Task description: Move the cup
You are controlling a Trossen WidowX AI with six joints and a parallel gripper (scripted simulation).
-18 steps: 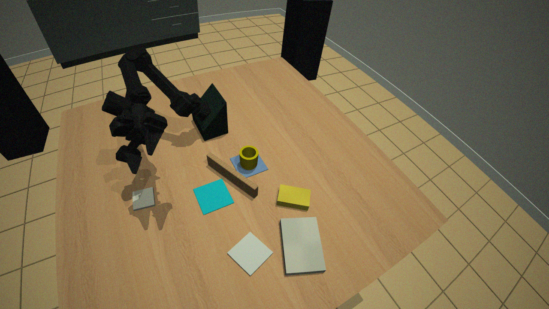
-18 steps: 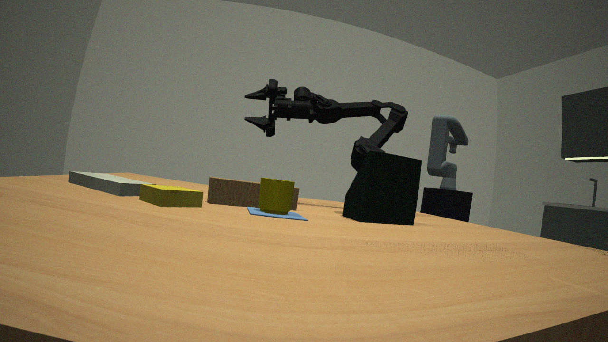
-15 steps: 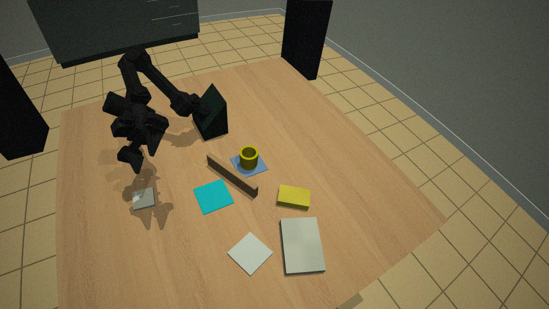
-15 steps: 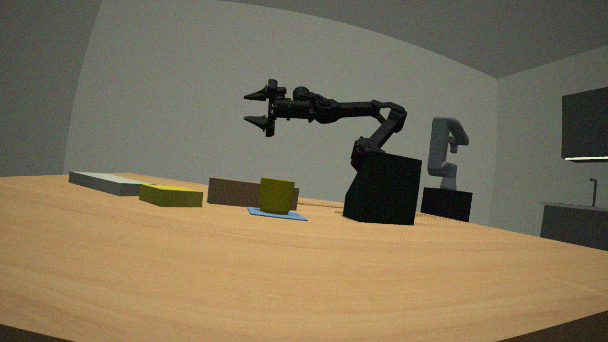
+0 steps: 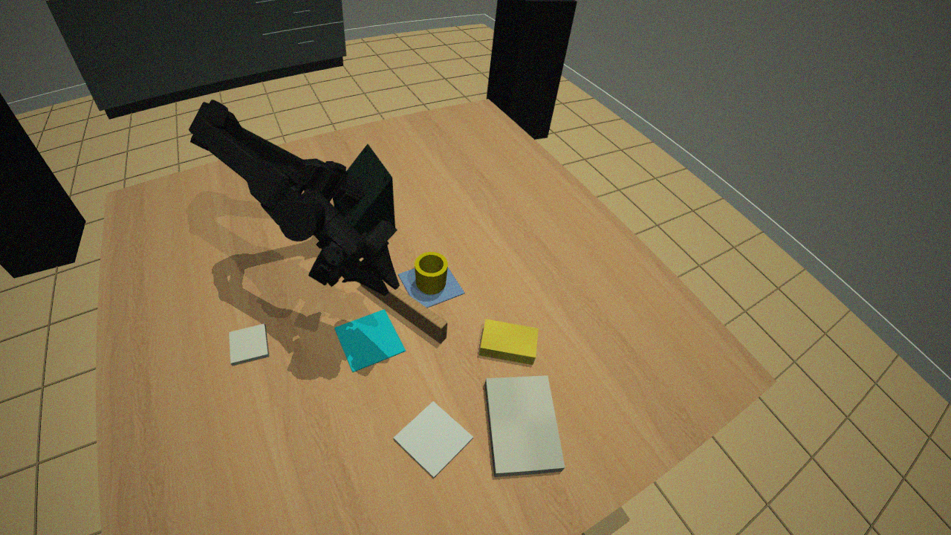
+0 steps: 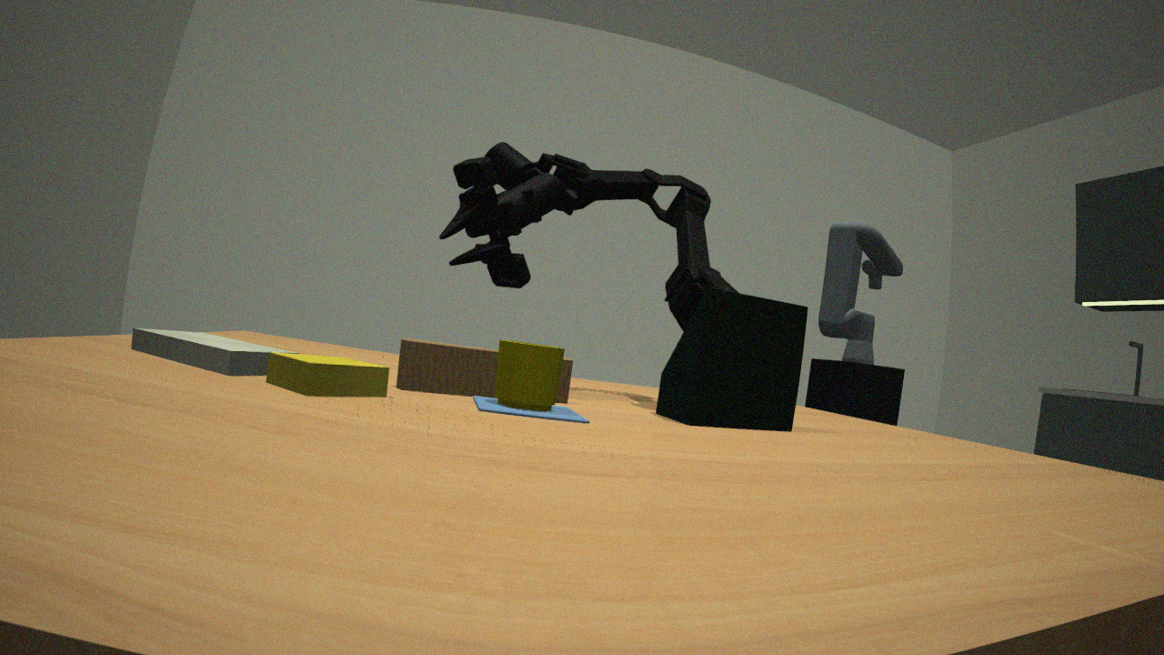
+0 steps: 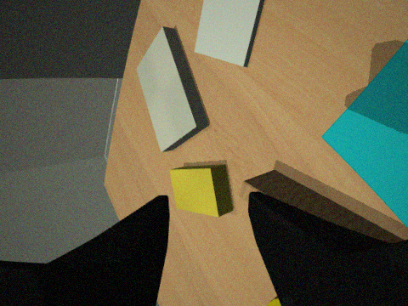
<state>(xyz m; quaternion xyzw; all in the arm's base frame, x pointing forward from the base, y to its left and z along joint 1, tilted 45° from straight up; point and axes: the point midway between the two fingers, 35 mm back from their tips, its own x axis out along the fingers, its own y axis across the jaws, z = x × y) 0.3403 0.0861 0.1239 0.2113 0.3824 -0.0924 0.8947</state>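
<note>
Now: the yellow cup 130 mm behind my gripper tip, 110 mm to the left of it and 140 mm below it. From my gripper tip the other things lie so: cyan pad 30 mm behind, 50 mm to the right, 180 mm below; then wooden bar 80 mm behind, 30 mm to the left, 150 mm below; then red marble 110 mm behind, 130 mm to the left, 160 mm below.
</note>
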